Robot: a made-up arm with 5 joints. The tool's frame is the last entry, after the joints. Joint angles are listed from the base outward.
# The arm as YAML. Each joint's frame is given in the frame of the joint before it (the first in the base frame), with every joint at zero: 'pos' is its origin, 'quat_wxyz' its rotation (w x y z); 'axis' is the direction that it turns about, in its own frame. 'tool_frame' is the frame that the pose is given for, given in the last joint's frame.
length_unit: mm
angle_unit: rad
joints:
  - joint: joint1
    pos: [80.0, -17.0, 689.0]
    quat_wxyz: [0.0, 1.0, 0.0, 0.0]
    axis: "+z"
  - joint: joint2
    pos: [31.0, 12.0, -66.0]
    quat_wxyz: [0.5, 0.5, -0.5, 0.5]
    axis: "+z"
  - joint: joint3
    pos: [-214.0, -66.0, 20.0]
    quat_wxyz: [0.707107, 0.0, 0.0, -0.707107]
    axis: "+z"
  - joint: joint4
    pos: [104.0, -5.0, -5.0]
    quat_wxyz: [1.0, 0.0, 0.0, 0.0]
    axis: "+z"
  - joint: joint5
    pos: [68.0, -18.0, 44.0]
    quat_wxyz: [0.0, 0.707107, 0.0, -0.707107]
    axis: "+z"
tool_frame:
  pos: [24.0, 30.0, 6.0]
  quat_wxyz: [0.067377, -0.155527, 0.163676, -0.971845]
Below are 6 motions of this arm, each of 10 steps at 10 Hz.
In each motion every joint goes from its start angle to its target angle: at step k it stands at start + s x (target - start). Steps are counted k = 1, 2, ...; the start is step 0. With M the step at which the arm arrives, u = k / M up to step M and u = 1 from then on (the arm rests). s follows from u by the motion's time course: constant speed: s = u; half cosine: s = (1 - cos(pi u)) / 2; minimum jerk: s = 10 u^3 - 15 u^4 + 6 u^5.
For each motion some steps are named. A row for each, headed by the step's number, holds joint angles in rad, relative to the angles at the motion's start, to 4 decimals.
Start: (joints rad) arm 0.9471 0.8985 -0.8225 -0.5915 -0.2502
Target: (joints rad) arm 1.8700 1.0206 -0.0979 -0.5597 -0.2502
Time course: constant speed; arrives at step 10
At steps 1, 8, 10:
1: 0.0923 0.0122 0.0725 0.0032 0.0000
8: 0.7383 0.0977 0.5797 0.0254 0.0000
10: 0.9229 0.1221 0.7246 0.0318 0.0000

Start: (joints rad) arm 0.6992 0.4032 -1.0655 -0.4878 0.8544
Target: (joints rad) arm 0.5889 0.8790 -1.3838 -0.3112 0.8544
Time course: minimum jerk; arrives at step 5
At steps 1, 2, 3, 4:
1: -0.0064 0.0276 -0.0184 0.0102 0.0000
2: -0.0350 0.1510 -0.1010 0.0561 0.0000
3: -0.0753 0.3248 -0.2173 0.1205 0.0000
4: -0.1039 0.4482 -0.2999 0.1664 0.0000

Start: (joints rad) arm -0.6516 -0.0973 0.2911 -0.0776 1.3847
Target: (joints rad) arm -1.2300 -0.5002 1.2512 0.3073 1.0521
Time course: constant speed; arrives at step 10
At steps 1, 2, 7, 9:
1: -0.0578 -0.0403 0.0960 0.0385 -0.0333
2: -0.1157 -0.0806 0.1920 0.0770 -0.0665
7: -0.4049 -0.2820 0.6721 0.2694 -0.2328
9: -0.5206 -0.3626 0.8641 0.3464 -0.2993

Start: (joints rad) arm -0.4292 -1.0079 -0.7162 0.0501 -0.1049
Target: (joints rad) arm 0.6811 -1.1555 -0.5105 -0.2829 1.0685
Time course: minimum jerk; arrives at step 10
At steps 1, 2, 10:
1: 0.0095 -0.0013 0.0018 -0.0029 0.0100
2: 0.0643 -0.0085 0.0119 -0.0193 0.0680
10: 1.1103 -0.1476 0.2057 -0.3330 1.1734

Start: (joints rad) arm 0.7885 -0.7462 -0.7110 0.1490 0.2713
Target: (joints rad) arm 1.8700 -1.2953 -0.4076 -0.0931 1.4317
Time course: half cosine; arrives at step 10
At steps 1, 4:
1: 0.0265 -0.0134 0.0074 -0.0059 0.0284
4: 0.3736 -0.1897 0.1048 -0.0836 0.4009

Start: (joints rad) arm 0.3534 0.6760 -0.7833 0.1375 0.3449
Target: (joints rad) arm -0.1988 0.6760 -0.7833 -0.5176 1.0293
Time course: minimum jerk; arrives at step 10
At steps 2, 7, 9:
2: -0.0320 0.0000 0.0000 -0.0379 0.0396
7: -0.4621 0.0000 0.0000 -0.5483 0.5728
9: -0.5475 0.0000 0.0000 -0.6495 0.6785

